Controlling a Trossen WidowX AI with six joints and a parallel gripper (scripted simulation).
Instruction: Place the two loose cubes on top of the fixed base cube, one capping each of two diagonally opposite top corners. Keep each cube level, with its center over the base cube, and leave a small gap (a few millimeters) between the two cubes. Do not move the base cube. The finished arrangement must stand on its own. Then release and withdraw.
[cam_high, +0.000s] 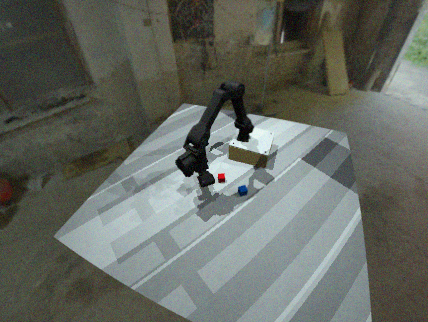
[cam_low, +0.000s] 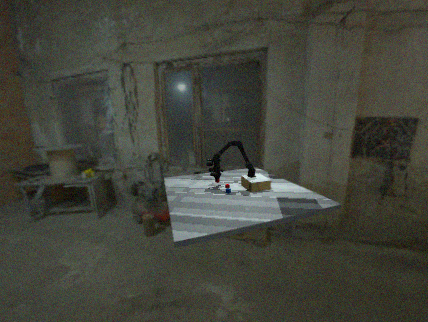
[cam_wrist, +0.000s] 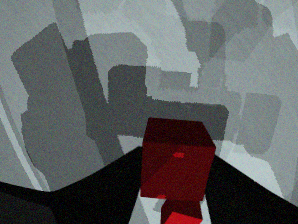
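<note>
Now: the blue base cube 2 cm behind my gripper tip, 19 cm to the left of it and 5 cm below it.
</note>
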